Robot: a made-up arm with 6 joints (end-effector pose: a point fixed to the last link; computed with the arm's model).
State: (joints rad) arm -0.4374 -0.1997 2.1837 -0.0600 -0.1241 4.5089
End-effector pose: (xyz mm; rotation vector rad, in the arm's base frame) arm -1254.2 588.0 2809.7 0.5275 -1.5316 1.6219
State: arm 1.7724 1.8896 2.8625 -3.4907 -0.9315 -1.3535
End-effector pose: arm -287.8 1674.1 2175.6 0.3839 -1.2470 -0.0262
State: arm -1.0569 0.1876 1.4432 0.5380 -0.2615 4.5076
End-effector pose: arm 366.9 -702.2 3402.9 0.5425 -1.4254 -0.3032
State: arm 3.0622 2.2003 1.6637 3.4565 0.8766 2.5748
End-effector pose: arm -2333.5 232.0 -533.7 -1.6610 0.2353 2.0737
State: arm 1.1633 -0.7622 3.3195 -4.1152 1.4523 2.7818
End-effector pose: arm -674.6 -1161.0 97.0 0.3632 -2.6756 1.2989
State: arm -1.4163 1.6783 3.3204 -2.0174 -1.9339 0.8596
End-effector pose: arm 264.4 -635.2 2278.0 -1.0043 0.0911 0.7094
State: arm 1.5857 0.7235 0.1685 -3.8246 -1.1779 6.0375
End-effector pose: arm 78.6 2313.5 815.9 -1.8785 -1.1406 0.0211
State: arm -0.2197 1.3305 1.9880 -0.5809 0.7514 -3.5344
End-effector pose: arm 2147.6 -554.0 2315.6 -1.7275 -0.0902 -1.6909
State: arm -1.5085 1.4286 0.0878 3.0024 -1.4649 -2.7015
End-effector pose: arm 79.1 -1698.0 -556.8 -0.4109 0.2448 -1.6454
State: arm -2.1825 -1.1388 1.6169 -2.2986 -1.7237 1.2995
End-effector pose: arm 1352.1 1678.3 1532.2 -2.1397 0.8127 0.6644
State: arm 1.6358 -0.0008 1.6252 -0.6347 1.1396 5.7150
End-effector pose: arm 117.6 -198.5 3349.6 -2.4551 0.9855 -0.8190
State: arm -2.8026 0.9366 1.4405 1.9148 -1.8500 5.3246
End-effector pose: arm -2050.2 -536.7 2270.3 0.0909 -0.1426 1.4903
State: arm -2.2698 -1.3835 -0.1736 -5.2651 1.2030 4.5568
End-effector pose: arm 292.4 108.4 2657.1 -1.1053 -0.3250 -0.5523
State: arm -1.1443 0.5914 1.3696 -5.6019 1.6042 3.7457
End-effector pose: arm 763.4 -1384.9 2871.3 0.2826 -0.5190 1.1163
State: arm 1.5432 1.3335 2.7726 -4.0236 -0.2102 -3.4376
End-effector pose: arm 60.2 1049.2 2848.0 2.1276 -0.4031 1.8057
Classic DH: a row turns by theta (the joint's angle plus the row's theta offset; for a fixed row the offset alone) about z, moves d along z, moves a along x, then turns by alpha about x. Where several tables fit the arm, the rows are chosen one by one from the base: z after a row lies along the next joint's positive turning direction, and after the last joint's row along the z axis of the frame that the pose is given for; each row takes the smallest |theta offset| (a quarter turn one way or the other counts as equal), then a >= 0, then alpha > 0; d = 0 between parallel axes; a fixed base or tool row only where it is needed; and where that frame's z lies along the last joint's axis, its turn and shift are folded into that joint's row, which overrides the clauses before.
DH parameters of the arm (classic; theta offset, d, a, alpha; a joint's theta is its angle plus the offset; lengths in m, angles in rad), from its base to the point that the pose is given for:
joint 1: 0 0.841 0.176 -1.5708
joint 2: -1.5708 0 0.831 3.1416
joint 3: 0 0 0.146 -1.5708
joint 4: 0 -1.615 0 1.5708
joint 5: 0 0 0 -1.5708
joint 6: 1.5708 -0.194 0 1.5708
tool (fixed): -1.5708 0 0 0

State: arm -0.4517 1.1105 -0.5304 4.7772 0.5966 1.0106
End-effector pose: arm 806.2 -512.0 -571.7 0.2188 1.4159 -1.1809
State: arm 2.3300 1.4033 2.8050 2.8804 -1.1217 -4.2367
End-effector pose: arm -635.6 735.4 2707.5 -2.1282 0.1757 -0.9531
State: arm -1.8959 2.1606 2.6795 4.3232 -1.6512 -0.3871
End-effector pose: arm -516.1 -2091.4 1362.5 1.3641 -0.2805 0.1582
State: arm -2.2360 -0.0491 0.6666 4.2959 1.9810 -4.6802
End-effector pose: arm -897.7 -880.7 2735.8 -0.3913 0.8866 2.0950
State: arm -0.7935 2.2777 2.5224 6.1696 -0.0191 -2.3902
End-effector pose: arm 1773.6 -1802.0 877.6 2.2426 -1.0369 -0.0562
